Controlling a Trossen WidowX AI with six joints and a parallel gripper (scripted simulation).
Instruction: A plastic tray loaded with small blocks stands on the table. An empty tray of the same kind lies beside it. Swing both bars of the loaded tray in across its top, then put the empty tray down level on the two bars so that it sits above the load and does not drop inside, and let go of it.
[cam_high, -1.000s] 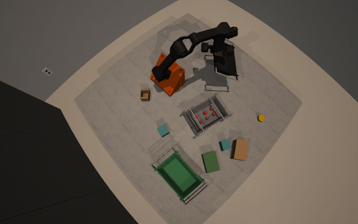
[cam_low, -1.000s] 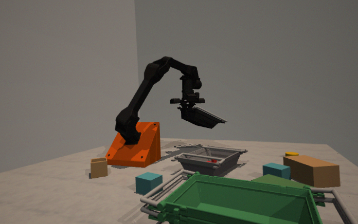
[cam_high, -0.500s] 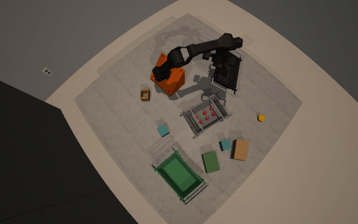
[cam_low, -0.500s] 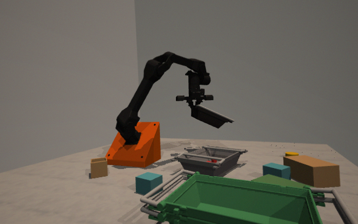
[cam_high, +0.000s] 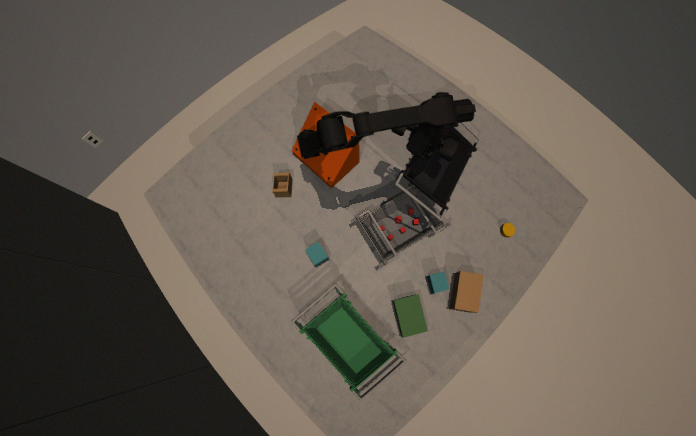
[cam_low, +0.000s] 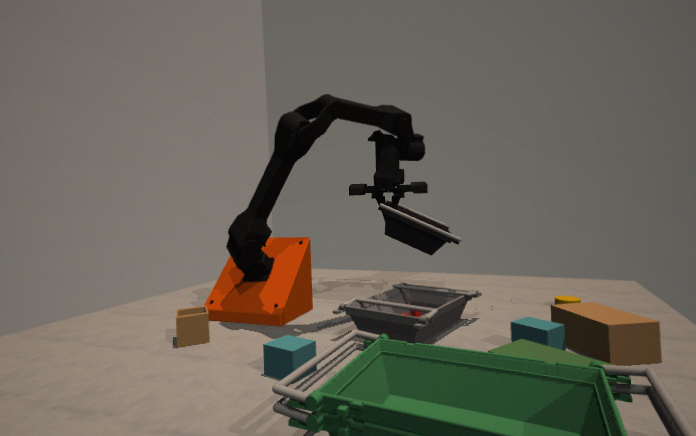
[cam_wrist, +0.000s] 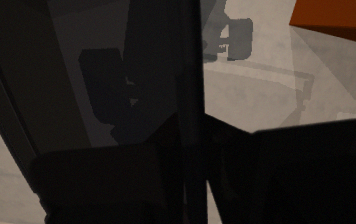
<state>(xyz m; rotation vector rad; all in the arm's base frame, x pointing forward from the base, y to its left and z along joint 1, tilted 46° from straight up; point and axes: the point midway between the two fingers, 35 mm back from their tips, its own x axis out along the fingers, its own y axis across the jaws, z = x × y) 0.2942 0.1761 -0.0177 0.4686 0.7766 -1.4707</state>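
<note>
My gripper tip is 70 mm short of the dark tray and 10 mm to the right of it. Round my gripper tip: small tan box: 320 mm behind, 330 mm to the right, 190 mm below; then yellow disc: 390 mm ahead, 80 mm to the left, 190 mm below; then tan block: 390 mm ahead, 200 mm to the right, 170 mm below.
</note>
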